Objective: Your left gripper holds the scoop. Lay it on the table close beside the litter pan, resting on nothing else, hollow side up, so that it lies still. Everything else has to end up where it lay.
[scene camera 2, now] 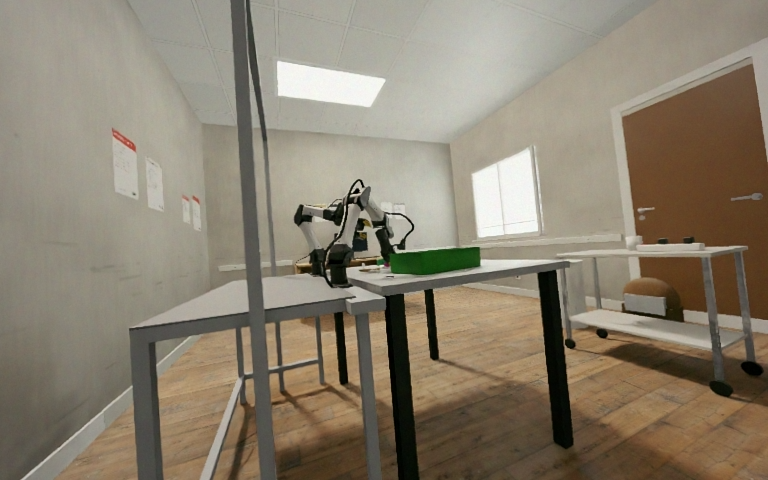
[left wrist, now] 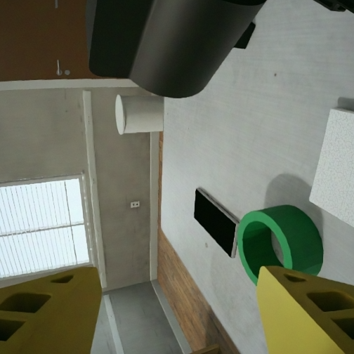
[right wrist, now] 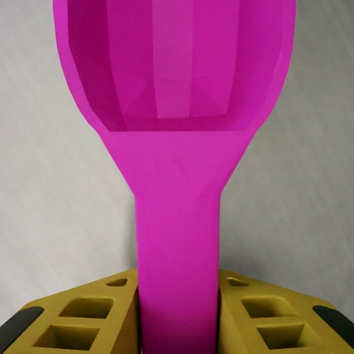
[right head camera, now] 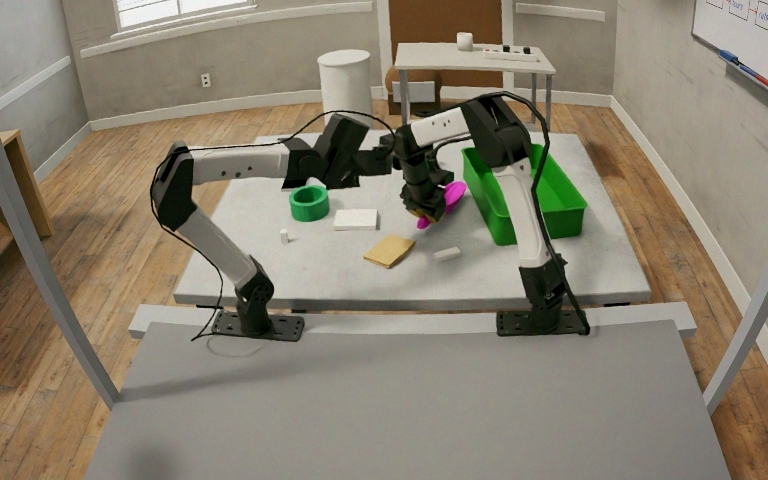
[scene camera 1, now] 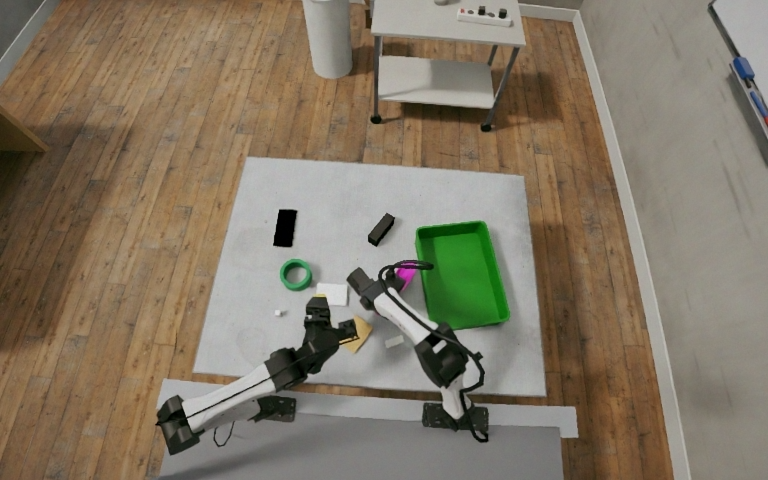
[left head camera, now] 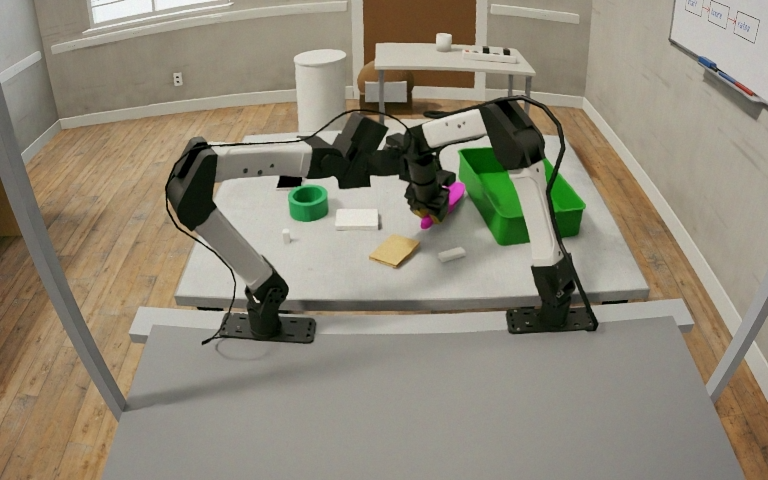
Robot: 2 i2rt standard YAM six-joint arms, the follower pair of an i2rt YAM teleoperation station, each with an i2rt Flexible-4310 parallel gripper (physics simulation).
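Frame: origin at the left arm's base, x up, y left, z back, level; metres.
Seen in the pictures: left gripper, fingertip midpoint: (scene camera 2: 369, 231) (scene camera 1: 324, 300); right gripper, fingertip midpoint: (right head camera: 430, 220) (left head camera: 432, 220); left arm's base at its link origin: (scene camera 2: 317, 275) (right head camera: 256, 328) (scene camera 1: 262, 406) (left head camera: 266, 330); right arm's base at its link origin: (scene camera 2: 338, 285) (right head camera: 542, 325) (scene camera 1: 455, 416) (left head camera: 551, 322).
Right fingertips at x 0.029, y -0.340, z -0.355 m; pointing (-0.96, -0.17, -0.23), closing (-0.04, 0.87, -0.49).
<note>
Offsets run from my right fingertips to a thing's top centre.
The magenta scoop {dz -0.050, dx +0.024, dy -0.027 m} (left head camera: 456, 195) (right head camera: 454, 195) (scene camera 1: 406, 275) (right wrist: 177, 165) is hollow side up, its bowl a short way left of the green litter pan {dz -0.109, dx +0.071, dy -0.233 m} (left head camera: 509, 230) (right head camera: 502, 230) (scene camera 1: 461, 271) (scene camera 2: 436, 261). My right gripper (left head camera: 431, 217) (right head camera: 427, 217) (right wrist: 177, 281) is shut on its handle, a yellow finger against each side. I cannot tell whether the scoop touches the table. My left gripper (scene camera 1: 320, 295) (left wrist: 178, 279) is open and empty, above the table, away from the scoop. The scoop's middle is hidden by the right gripper in both head views.
A green ring {dz -0.060, dx +0.034, dy +0.305 m} (left head camera: 308, 212) (left wrist: 310, 240), white box {dz -0.012, dx +0.001, dy +0.180 m} (left head camera: 356, 219) (scene camera 1: 332, 294), small white block {dz +0.072, dx +0.018, dy +0.338 m} (left head camera: 286, 236) and tan pad {dz +0.109, dx +0.000, dy +0.086 m} (left head camera: 394, 250) lie on the left and middle; a pale bar {dz +0.119, dx -0.003, dy -0.040 m} (left head camera: 451, 254) lies in front. A black slab {dz -0.238, dx -0.006, dy +0.382 m} (scene camera 1: 284, 228) and black block {dz -0.259, dx +0.037, dy +0.040 m} (scene camera 1: 381, 229) lie farther back.
</note>
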